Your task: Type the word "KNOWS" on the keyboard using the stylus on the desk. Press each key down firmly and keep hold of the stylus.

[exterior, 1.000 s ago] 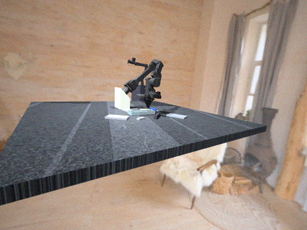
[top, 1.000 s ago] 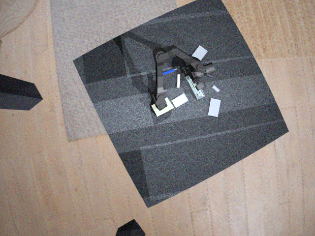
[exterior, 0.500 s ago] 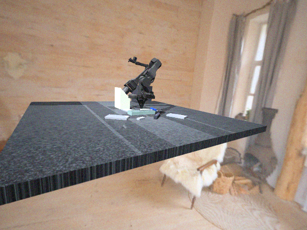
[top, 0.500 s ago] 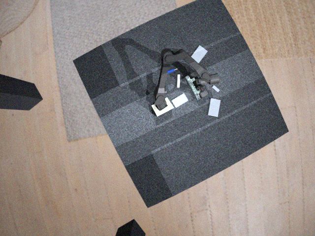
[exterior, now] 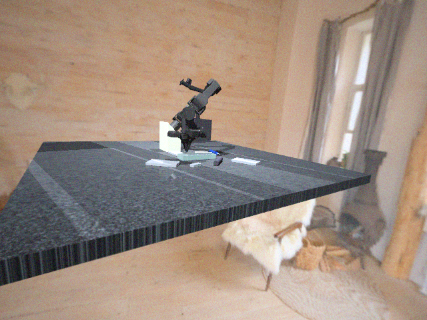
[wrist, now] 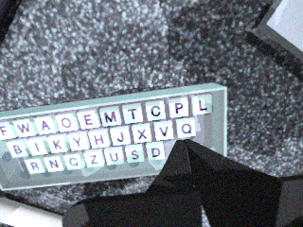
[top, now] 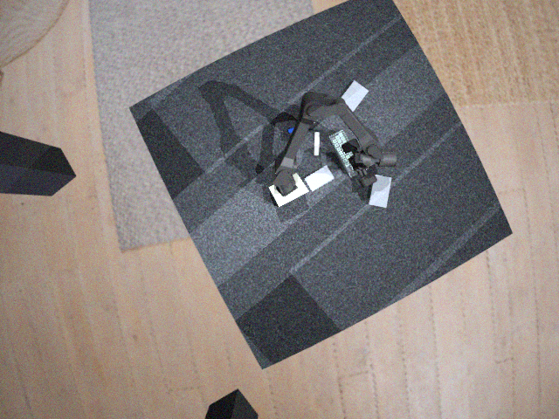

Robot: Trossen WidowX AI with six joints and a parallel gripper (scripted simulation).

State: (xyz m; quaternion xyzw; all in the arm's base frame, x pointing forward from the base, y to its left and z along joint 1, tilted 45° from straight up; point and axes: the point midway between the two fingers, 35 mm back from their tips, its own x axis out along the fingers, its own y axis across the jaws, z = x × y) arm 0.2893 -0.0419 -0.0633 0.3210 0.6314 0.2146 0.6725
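The blue stylus lies 6 cm behind my gripper tip, 26 cm to the left of it and 3 cm below it. From my gripper tip the other things lie so: dark cylinder (13 cm ahead, 10 cm to the left, 3 cm below); then grey block (13 cm ahead, 4 cm to the right, 4 cm below); then white stick (7 cm behind, 16 cm to the left, 3 cm below).
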